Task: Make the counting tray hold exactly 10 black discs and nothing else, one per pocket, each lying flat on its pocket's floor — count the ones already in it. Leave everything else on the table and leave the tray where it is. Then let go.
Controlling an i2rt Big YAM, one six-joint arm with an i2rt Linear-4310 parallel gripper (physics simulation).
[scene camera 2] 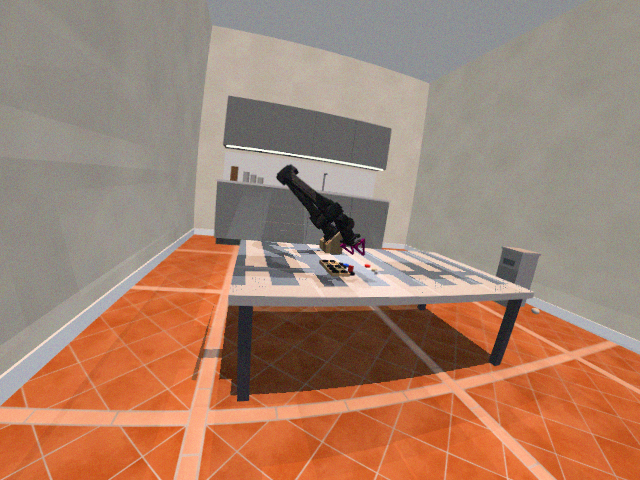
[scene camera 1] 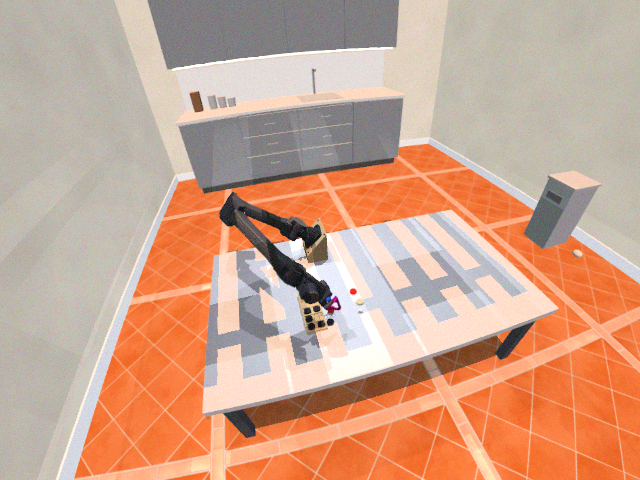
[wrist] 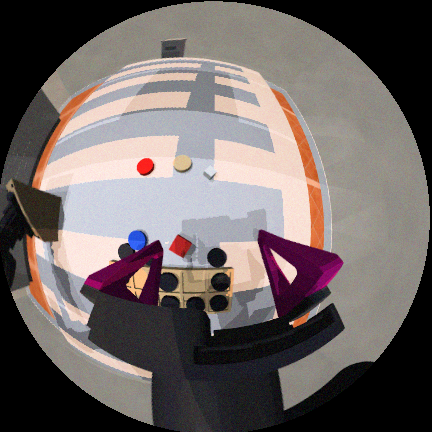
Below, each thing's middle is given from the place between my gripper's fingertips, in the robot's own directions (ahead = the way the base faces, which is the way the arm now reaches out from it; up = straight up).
Right now my hand is 40 mm past the tan counting tray (wrist: 191,281), 100 mm to the left of it and 90 mm above it.
